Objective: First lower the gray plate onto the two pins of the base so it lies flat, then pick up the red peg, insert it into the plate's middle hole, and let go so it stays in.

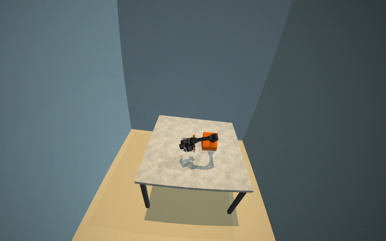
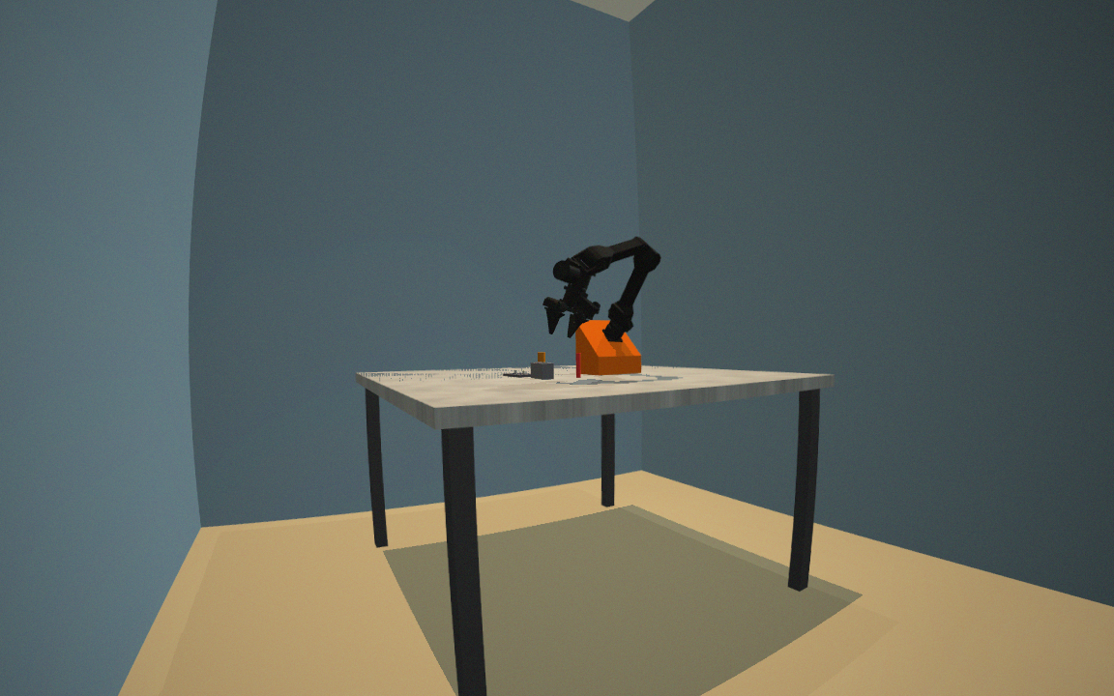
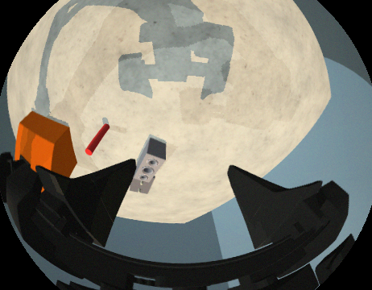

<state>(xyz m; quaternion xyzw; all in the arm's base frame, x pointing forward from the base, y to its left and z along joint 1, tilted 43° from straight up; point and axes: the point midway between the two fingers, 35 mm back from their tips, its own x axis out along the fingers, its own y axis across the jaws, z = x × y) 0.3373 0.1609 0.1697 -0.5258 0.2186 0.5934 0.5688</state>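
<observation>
Now: the gray plate 13 cm to the right of my gripper tip and 10 cm below it. Also, from my gripper tip: red peg: 12 cm behind, 10 cm to the right, 9 cm below; orange peg: 34 cm to the right, 11 cm behind, 9 cm below.
</observation>
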